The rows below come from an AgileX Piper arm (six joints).
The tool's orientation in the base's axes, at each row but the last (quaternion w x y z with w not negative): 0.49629, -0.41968, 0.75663, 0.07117; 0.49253, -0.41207, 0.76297, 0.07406; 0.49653, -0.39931, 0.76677, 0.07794; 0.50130, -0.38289, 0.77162, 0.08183; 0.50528, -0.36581, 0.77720, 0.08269; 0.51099, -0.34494, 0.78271, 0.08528; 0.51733, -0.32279, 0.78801, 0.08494; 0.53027, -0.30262, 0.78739, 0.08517; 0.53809, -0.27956, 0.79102, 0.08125; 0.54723, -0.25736, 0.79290, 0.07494
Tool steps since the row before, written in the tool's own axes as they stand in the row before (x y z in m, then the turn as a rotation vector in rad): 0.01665, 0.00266, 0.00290, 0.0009, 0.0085, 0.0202; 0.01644, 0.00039, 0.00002, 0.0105, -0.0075, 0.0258; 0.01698, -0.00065, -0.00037, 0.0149, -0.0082, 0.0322; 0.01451, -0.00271, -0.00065, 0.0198, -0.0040, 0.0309; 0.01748, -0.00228, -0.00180, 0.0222, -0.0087, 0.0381; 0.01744, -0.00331, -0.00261, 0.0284, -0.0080, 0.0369; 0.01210, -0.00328, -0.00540, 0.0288, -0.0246, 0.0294; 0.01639, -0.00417, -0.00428, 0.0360, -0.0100, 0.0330; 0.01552, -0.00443, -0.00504, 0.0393, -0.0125, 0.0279; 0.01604, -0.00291, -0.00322, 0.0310, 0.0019, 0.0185
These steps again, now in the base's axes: -0.00246, -0.00618, -0.01576, 0.0078, 0.0155, -0.0134; -0.00314, -0.00887, -0.01348, 0.0212, 0.0027, -0.0193; -0.00300, -0.00971, -0.01362, 0.0254, 0.0032, -0.0259; -0.00160, -0.00959, -0.01112, 0.0206, 0.0029, -0.0305; -0.00369, -0.01101, -0.01338, 0.0284, 0.0020, -0.0348; -0.00404, -0.01164, -0.01304, 0.0256, -0.0009, -0.0397; -0.00525, -0.01017, -0.00744, 0.0297, -0.0175, -0.0334; -0.00516, -0.01162, -0.01194, 0.0224, -0.0069, -0.0440; -0.00582, -0.01135, -0.01110, 0.0187, -0.0123, -0.0445; -0.00555, -0.00901, -0.01281, 0.0061, -0.0011, -0.0356
